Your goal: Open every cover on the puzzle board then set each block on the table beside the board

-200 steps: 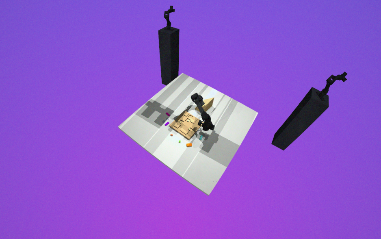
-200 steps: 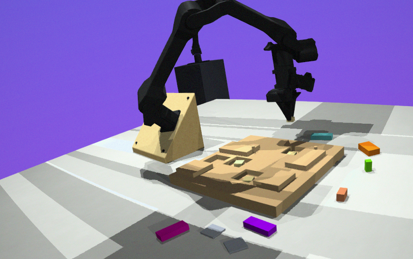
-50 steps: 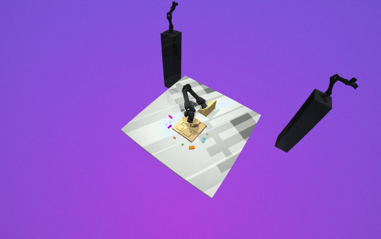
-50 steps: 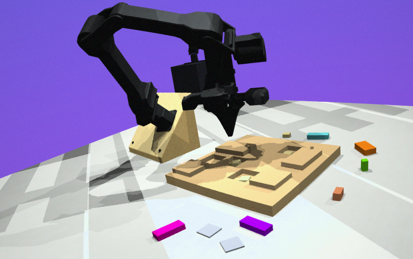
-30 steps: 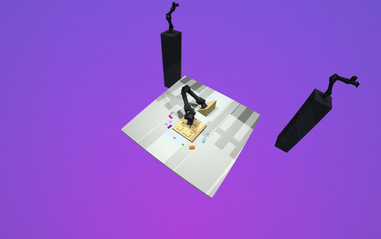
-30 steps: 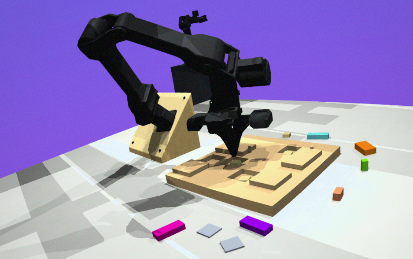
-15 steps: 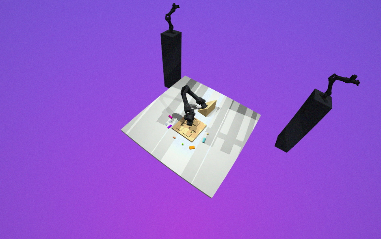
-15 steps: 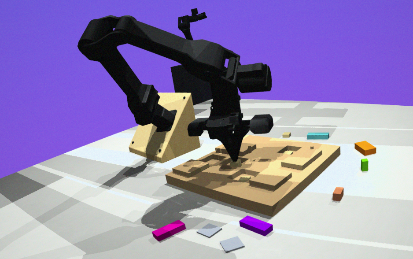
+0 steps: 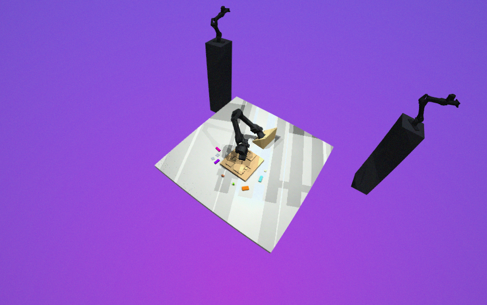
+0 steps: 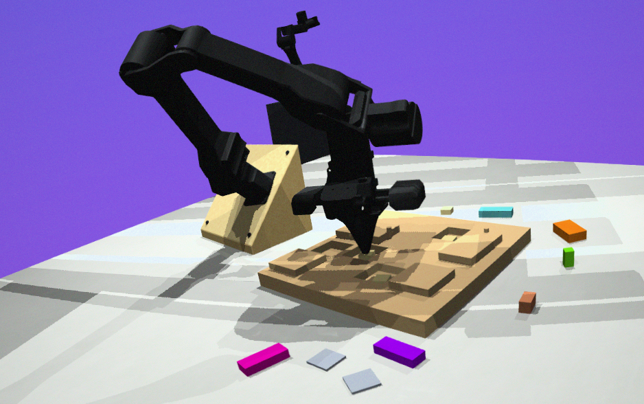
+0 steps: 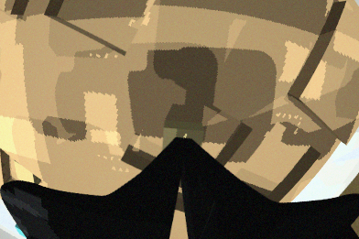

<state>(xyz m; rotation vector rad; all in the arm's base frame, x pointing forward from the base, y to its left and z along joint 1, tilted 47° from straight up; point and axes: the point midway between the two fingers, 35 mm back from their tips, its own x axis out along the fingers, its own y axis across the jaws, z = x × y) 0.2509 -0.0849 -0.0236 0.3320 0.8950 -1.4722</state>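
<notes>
Now: the tan puzzle board 4 cm ahead of my gripper tip. The rest, counted from my gripper tip: cyan piece 25 cm to the left, 11 cm ahead, 1 cm below; magenta piece 26 cm to the right, 5 cm ahead, 1 cm below; purple piece 18 cm to the right, 18 cm ahead, 1 cm below.
</notes>
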